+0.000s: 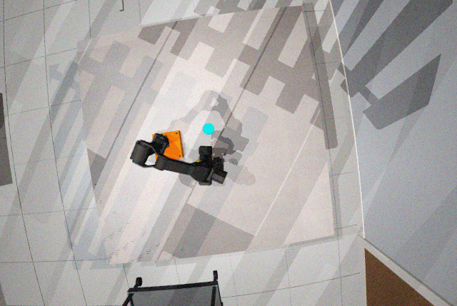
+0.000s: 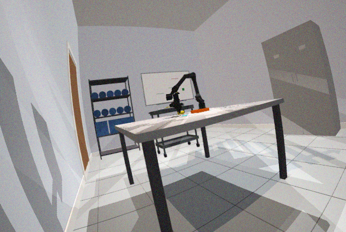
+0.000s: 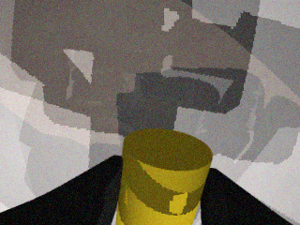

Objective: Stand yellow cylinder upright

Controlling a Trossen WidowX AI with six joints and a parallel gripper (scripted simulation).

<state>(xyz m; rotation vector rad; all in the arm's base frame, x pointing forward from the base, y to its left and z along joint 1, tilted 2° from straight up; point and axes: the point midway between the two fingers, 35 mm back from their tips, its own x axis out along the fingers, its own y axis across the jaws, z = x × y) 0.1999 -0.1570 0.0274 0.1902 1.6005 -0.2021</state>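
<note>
The cyan circle lies 50 mm ahead of my gripper tip, 170 mm to the left of it and 20 mm below it. Also, from my gripper tip: yellow tall cylinder (20 mm behind, 10 mm to the left).
</note>
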